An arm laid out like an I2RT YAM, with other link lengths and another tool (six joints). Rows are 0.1 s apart.
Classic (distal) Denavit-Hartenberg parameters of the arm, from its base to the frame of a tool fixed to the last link. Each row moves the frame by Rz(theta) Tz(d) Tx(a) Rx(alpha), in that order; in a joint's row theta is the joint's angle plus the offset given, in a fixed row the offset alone. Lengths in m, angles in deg.
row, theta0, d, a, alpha
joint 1, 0, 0.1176, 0.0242, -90
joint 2, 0, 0, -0.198, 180
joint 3, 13.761, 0, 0.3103, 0
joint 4, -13.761, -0.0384, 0.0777, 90
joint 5, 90, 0.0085, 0, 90
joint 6, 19.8, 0.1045, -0.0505, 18.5
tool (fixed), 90, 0.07, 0, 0
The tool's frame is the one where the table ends.
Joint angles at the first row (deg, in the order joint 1, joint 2, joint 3, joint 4, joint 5, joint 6):
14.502 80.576 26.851 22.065 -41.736 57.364
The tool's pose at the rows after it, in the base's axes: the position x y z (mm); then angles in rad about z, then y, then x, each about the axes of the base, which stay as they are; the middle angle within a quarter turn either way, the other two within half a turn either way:
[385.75 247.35 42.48 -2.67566 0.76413 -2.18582]
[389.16 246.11 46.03 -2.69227 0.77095 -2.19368]
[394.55 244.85 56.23 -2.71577 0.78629 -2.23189]
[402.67 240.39 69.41 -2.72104 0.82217 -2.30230]
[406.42 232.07 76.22 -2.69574 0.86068 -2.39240]
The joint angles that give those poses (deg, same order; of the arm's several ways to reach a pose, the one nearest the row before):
14.239 80.576 27.114 21.780 -41.758 56.729
13.911 80.201 28.074 19.790 -41.431 55.003
13.803 77.952 30.085 13.650 -39.572 51.331
13.802 75.221 32.577 6.656 -35.813 47.746
13.759 72.204 33.387 1.344 -31.550 45.320

